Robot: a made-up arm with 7 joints. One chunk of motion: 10 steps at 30 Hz.
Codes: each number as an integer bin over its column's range. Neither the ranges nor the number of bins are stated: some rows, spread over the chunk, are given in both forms.
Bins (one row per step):
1: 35 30 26 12 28 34
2: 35 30 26 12 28 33
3: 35 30 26 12 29 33
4: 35 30 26 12 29 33
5: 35 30 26 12 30 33
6: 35 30 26 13 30 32
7: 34 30 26 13 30 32
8: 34 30 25 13 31 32
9: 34 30 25 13 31 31
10: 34 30 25 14 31 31
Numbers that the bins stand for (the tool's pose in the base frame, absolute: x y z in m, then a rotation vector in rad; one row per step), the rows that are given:
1: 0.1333 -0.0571 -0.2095 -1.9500 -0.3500 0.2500
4: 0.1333 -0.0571 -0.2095 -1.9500 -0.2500 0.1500
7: 0.0952 -0.0571 -0.2095 -1.8500 -0.1500 0.0500
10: 0.0952 -0.0571 -0.2476 -1.7500 -0.0500 -0.0500
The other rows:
2: 0.1333 -0.0571 -0.2095 -1.9500 -0.3500 0.1500
3: 0.1333 -0.0571 -0.2095 -1.9500 -0.2500 0.1500
5: 0.1333 -0.0571 -0.2095 -1.9500 -0.1500 0.1500
6: 0.1333 -0.0571 -0.2095 -1.8500 -0.1500 0.0500
8: 0.0952 -0.0571 -0.2476 -1.8500 -0.0500 0.0500
9: 0.0952 -0.0571 -0.2476 -1.8500 -0.0500 -0.0500

